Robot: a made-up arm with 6 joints. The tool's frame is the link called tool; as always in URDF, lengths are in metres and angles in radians. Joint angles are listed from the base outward.
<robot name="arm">
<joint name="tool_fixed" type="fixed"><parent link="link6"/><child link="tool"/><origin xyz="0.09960 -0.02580 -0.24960" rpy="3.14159 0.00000 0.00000"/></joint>
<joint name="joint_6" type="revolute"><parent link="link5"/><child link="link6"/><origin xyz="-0.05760 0.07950 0.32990" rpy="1.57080 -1.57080 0.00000"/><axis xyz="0 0 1"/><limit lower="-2.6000" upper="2.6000"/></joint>
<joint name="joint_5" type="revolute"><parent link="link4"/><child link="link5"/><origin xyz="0.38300 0.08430 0.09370" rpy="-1.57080 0.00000 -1.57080"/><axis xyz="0 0 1"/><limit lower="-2.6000" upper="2.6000"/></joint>
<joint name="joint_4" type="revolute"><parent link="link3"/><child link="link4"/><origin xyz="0.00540 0.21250 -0.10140" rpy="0.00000 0.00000 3.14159"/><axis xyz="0 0 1"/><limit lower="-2.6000" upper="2.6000"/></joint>
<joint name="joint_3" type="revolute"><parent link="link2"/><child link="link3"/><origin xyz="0.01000 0.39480 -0.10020" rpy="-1.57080 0.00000 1.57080"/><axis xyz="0 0 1"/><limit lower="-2.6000" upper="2.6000"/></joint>
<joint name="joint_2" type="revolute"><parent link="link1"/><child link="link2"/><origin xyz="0.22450 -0.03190 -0.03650" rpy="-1.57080 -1.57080 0.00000"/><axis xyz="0 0 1"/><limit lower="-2.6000" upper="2.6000"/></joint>
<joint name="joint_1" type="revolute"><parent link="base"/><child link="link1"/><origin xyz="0.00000 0.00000 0.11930" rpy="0.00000 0.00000 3.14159"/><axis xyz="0 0 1"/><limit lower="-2.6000" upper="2.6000"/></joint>
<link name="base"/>
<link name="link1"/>
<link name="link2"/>
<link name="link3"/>
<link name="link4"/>
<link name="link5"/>
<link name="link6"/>
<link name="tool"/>
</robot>
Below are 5 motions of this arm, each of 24 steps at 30 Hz.
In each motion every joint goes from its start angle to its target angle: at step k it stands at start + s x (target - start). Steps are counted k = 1, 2, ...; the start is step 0. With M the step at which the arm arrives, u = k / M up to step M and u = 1 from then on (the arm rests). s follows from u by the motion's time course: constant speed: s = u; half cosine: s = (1 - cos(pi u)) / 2; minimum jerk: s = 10 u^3 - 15 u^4 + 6 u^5.
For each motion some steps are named. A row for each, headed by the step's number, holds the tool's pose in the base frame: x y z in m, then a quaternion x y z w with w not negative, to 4 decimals.
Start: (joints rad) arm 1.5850 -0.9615 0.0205 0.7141 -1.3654 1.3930
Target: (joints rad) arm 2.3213 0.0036 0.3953 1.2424 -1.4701 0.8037
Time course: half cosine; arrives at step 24
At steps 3, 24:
3: 0.0270 0.1395 -0.0152 -0.5826 -0.6102 0.0664 0.5327
24: 0.6030 0.0631 0.2439 -0.4927 -0.4530 -0.0445 0.7417

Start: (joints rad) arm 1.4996 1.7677 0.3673 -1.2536 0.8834 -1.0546
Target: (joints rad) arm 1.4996 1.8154 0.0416 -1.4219 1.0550 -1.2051
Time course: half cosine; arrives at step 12
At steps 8, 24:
8: -0.9637 -0.4206 0.1994 0.0954 0.3995 -0.7911 0.4533
24: -1.0200 -0.3866 0.1152 0.1444 0.3529 -0.7867 0.4856

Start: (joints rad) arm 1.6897 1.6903 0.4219 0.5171 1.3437 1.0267
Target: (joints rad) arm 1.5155 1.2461 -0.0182 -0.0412 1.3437 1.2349
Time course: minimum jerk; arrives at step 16
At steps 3, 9, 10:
3: 0.5699 -0.1119 -0.0731 0.8194 0.4652 0.2674 0.2016
9: 0.3194 -0.1432 0.3028 0.6771 0.4213 0.4074 0.4450
10: 0.2470 -0.1255 0.3534 0.6388 0.4139 0.4274 0.4878

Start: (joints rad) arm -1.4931 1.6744 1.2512 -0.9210 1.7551 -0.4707
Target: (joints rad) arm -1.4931 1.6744 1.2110 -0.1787 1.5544 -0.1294
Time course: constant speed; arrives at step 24
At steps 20, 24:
20: -0.6951 0.1659 0.0497 -0.0652 -0.9429 0.0989 0.3113
24: -0.7086 0.1596 -0.0552 -0.0408 -0.9623 0.0692 0.2598

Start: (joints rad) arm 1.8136 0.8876 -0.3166 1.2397 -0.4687 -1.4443
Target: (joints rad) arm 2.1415 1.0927 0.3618 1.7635 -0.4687 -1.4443
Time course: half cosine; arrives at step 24
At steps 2, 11, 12, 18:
2: 0.2732 -0.3758 0.2901 0.0556 -0.2726 0.8555 0.4367
11: 0.5325 -0.4162 0.0682 0.1956 -0.1624 0.7941 0.5521
12: 0.5624 -0.4219 0.0261 0.2161 -0.1413 0.7822 0.5671
18: 0.6655 -0.4539 -0.2183 0.3154 -0.0110 0.7066 0.6333

